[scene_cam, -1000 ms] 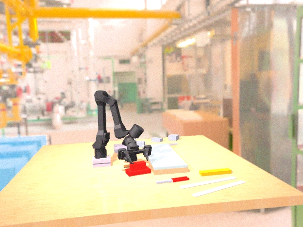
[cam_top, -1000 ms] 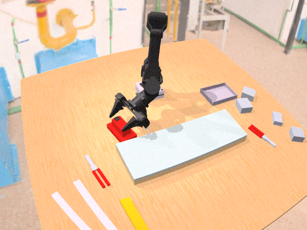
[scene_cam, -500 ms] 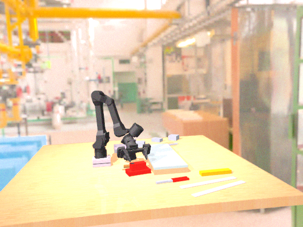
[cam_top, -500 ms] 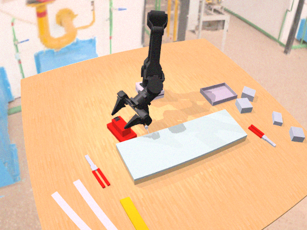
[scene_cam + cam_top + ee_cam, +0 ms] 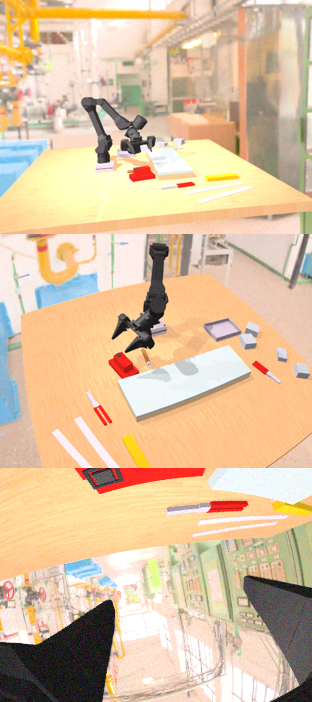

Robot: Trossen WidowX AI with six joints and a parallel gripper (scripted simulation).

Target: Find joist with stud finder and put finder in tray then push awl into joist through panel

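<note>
The red stud finder lies 10 cm below my gripper tip, 2 cm to the left of it and 2 cm behind it. From my gripper tip the other things lie so: awl 13 cm below, 12 cm to the left, 2 cm ahead; yellow strip 36 cm ahead, 15 cm to the right, 13 cm below; lilac tray 56 cm to the left, 13 cm below, 3 cm ahead.
</note>
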